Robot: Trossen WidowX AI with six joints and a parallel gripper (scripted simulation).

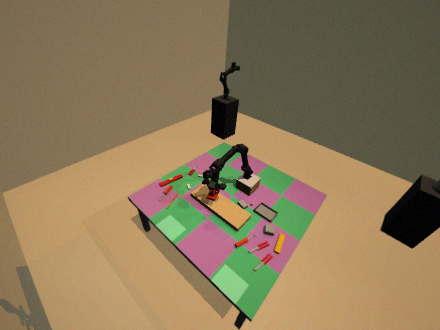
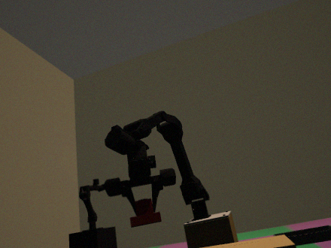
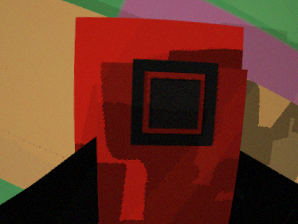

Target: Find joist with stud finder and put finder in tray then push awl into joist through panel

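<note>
My gripper tip is now 27 cm past the grey tray, 36 cm to the right of it and 14 cm above it. Also, from my gripper tip: orange pencil (22 cm ahead, 27 cm to the right, 15 cm below); then awl (20 cm behind, 19 cm to the right, 14 cm below); then stud finder (1 cm ahead, 2 cm above).
</note>
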